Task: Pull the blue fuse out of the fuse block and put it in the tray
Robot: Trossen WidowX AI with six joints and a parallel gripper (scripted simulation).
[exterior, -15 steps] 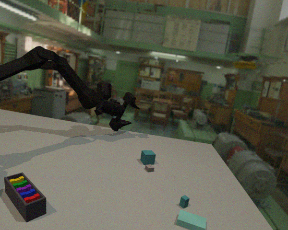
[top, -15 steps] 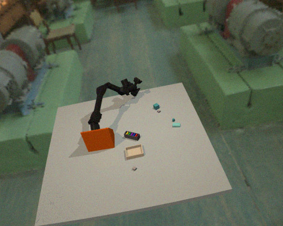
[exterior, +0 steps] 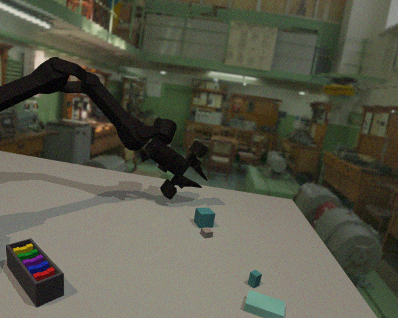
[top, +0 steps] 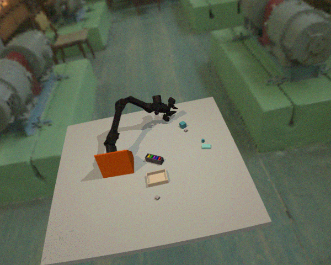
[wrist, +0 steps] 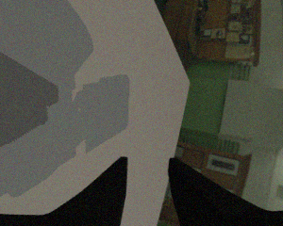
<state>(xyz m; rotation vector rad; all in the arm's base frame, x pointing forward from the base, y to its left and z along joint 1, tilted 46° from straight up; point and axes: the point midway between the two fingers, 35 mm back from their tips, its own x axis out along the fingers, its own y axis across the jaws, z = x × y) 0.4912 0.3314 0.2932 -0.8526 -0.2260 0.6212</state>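
Now: gripper tip 15 cm to the left of the teal cube, 5 cm above it and 2 cm short of it. Round my gripper tip: blue fuse 47 cm to the right, 23 cm behind, 4 cm below; tan tray 63 cm to the right, 25 cm behind, 6 cm below; light teal slab 43 cm to the right, 13 cm ahead, 6 cm below.
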